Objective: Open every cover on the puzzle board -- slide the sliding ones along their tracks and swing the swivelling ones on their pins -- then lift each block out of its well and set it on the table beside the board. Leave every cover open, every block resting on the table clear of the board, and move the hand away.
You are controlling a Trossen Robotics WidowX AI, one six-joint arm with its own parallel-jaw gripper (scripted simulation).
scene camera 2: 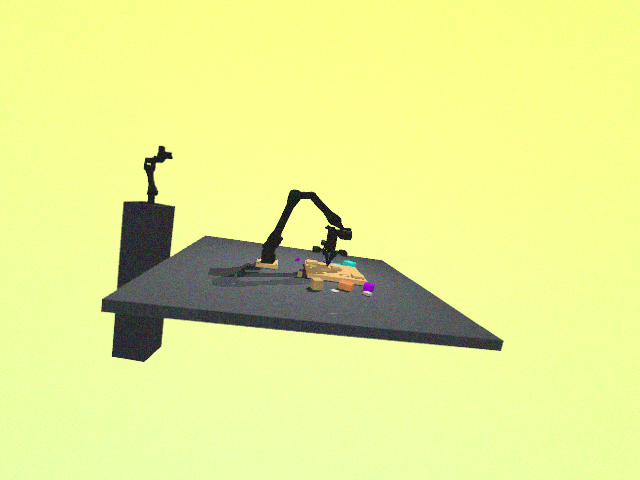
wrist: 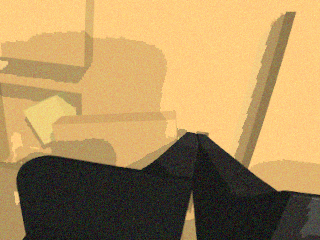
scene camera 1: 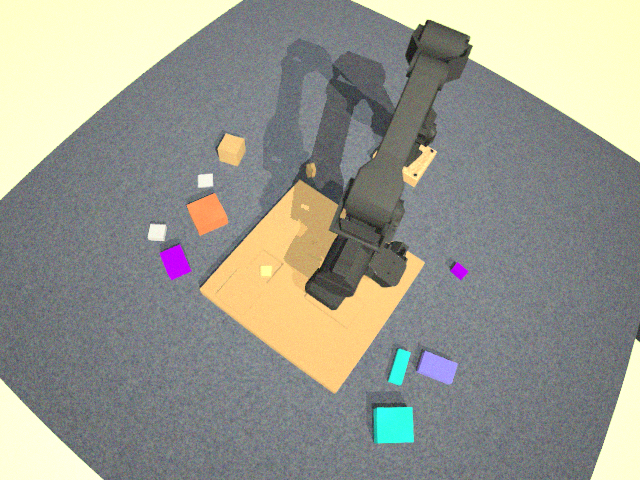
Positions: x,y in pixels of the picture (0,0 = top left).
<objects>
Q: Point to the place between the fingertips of my gripper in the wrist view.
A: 193,142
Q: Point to a pale yellow block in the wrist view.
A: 42,114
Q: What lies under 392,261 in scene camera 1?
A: My gripper.
</objects>
